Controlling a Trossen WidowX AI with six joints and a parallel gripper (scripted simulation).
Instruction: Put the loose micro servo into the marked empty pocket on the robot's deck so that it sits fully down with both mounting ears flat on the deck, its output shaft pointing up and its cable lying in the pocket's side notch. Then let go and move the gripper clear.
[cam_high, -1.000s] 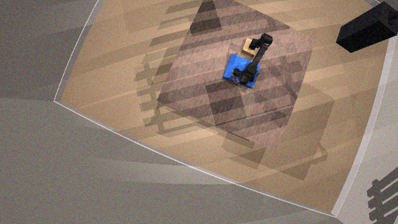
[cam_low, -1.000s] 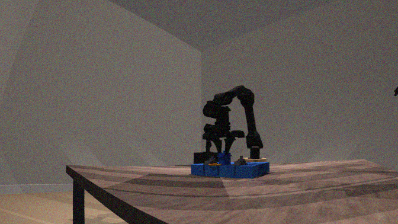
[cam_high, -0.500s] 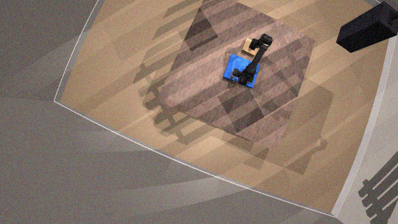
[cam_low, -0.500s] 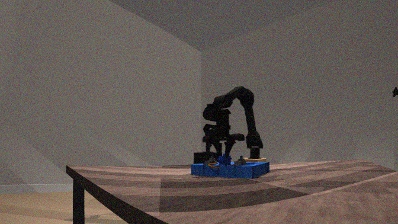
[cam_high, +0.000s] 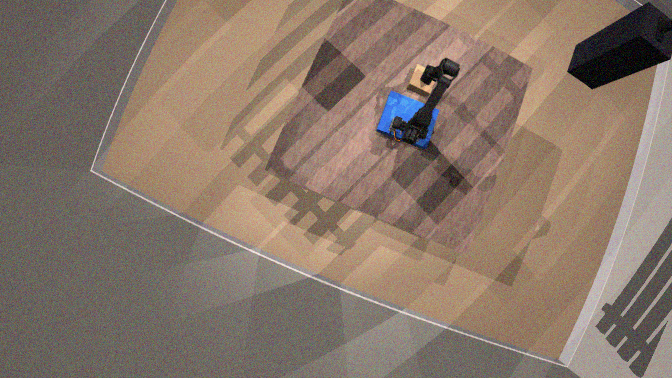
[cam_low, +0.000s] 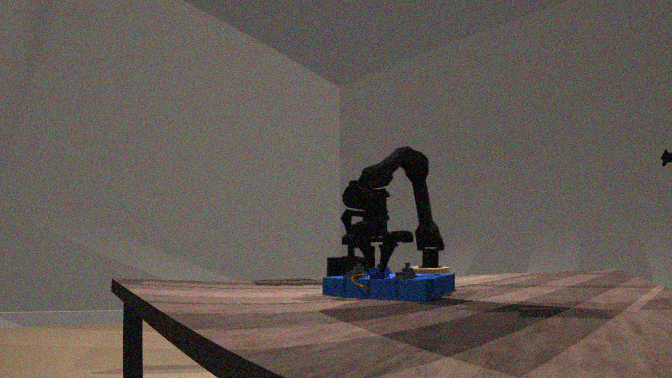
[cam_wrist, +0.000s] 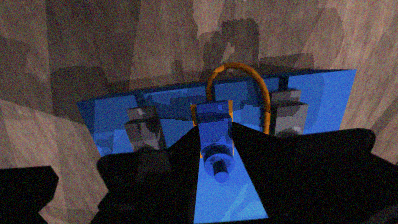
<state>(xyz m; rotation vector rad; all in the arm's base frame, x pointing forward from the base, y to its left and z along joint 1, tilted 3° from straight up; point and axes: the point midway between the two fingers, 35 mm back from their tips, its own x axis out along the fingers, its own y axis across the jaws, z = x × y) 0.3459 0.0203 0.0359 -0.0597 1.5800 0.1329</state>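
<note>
The blue robot deck lies 12 cm behind my gripper tip, 4 cm below it and 1 cm to the right of it.
</note>
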